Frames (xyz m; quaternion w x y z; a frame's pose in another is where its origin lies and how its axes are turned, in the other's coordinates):
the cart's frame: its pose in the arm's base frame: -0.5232 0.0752 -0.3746 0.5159 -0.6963 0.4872 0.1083
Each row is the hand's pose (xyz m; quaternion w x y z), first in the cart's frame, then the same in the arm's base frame.
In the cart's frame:
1: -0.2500 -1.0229 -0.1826 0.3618 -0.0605 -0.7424 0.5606
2: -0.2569 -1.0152 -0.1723 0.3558 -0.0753 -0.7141 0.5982
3: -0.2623 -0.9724 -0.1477 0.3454 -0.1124 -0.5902 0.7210
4: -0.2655 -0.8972 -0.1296 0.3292 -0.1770 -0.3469 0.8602
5: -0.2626 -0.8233 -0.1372 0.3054 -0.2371 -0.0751 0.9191
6: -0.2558 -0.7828 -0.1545 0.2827 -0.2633 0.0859 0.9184
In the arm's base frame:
1: 0.0953 0.0593 0.4968 0.4455 0.0704 0.1771 0.8748
2: 0.0894 0.0718 0.4920 0.4142 0.0822 0.2133 0.8810
3: 0.0615 0.0954 0.4584 0.3094 0.1167 0.3536 0.8750
4: 0.0069 0.1126 0.4063 0.1224 0.1361 0.5612 0.8072
5: -0.0527 0.1052 0.3625 0.0705 -0.1210 -0.7244 -0.6751
6: -0.0874 0.0874 0.3409 0.1788 -0.1055 -0.7929 -0.5728

